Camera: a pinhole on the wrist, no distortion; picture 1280 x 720 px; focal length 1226.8 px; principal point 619.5 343.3 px. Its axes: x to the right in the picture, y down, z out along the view. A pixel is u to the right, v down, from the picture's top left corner.
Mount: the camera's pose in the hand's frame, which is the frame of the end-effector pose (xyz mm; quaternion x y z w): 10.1 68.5 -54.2 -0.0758 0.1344 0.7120 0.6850
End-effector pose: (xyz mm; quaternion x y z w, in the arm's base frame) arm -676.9 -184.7 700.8 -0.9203 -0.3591 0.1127 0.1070
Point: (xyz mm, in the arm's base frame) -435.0 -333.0 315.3
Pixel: 1157.3 78.5
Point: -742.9 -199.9 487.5
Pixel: 38.5 666.3
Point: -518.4 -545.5 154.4
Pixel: 1212.7 558.4
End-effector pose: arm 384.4 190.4 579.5 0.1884 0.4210 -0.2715 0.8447
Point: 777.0 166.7 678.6
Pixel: 757.1 88.0
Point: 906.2 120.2 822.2
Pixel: 715.2 280.2
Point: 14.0 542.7 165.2
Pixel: behind the camera
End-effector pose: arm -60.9 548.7 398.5 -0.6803 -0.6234 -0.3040 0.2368
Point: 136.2 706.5 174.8
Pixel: 599.3 612.6
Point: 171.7 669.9 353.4
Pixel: 1030.9 144.8
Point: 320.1 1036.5 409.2
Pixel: outside the picture
